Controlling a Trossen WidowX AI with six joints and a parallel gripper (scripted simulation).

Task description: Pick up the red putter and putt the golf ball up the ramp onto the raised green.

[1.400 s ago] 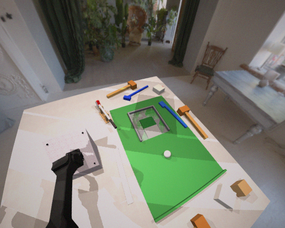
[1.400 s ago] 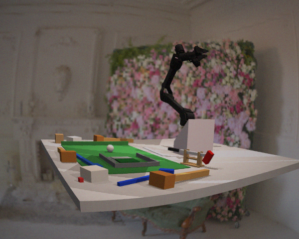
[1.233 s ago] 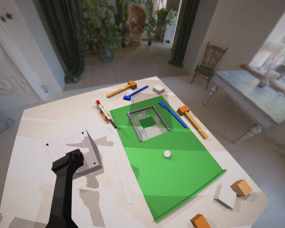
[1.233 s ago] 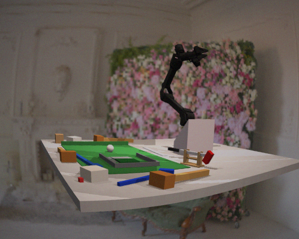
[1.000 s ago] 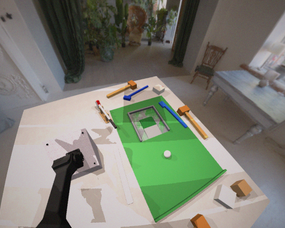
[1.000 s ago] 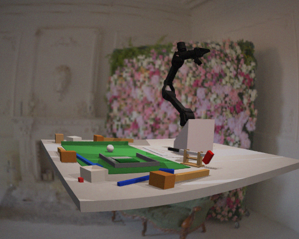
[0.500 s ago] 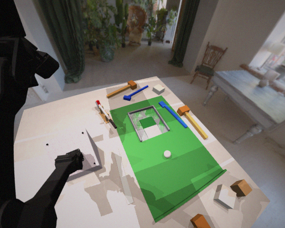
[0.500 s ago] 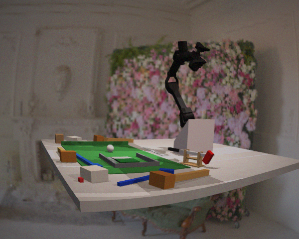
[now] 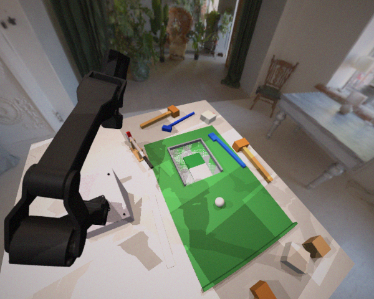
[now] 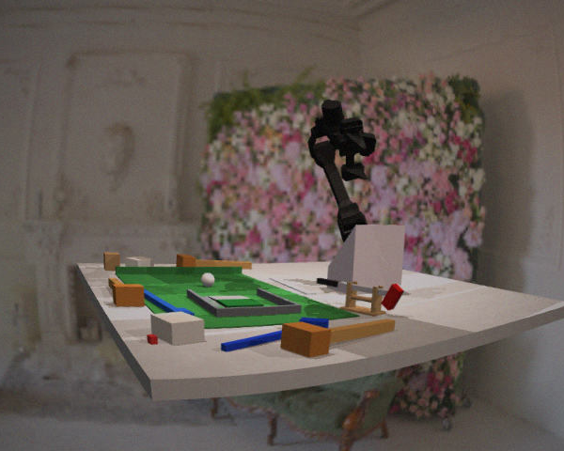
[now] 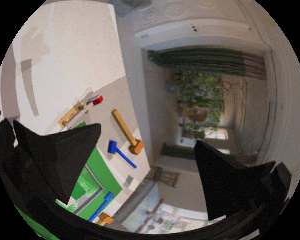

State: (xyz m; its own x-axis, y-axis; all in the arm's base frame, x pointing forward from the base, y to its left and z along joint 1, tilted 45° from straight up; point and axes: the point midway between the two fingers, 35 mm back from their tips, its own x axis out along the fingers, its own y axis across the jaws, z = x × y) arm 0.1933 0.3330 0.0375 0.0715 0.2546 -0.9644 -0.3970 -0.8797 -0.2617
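My gripper tip is 35 cm above the wooden stand, 5 cm to the right of it and 2 cm short of it. Also, from my gripper tip: green mat 38 cm below, 29 cm ahead, 28 cm to the right; white golf ball 40 cm to the right, 35 cm below, 26 cm ahead.
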